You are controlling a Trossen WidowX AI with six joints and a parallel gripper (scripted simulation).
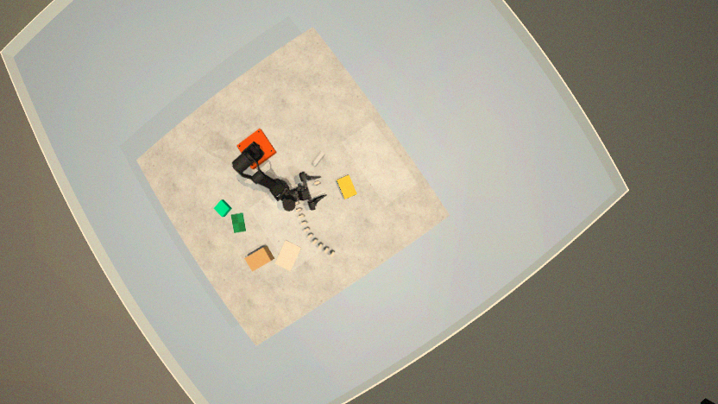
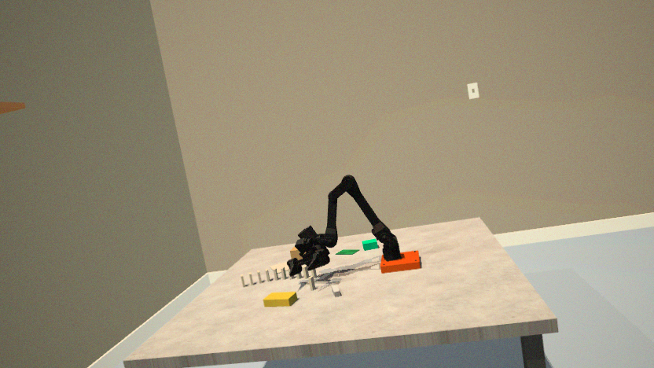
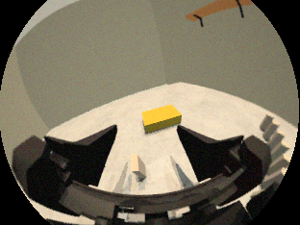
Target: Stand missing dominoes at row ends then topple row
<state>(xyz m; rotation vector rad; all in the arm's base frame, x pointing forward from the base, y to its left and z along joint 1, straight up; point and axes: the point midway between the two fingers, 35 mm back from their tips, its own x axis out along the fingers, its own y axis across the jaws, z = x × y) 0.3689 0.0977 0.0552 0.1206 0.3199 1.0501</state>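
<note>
The yellow block lies 8 cm ahead of my gripper tip, 7 cm to the left of it and 7 cm below it. From my gripper tip the other things lie so: cream flat tile (40 cm to the right, 10 cm ahead, 8 cm below); then green flat tile (47 cm to the right, 21 cm behind, 8 cm below); then tan box (51 cm to the right, 5 cm below, 1 cm ahead).
</note>
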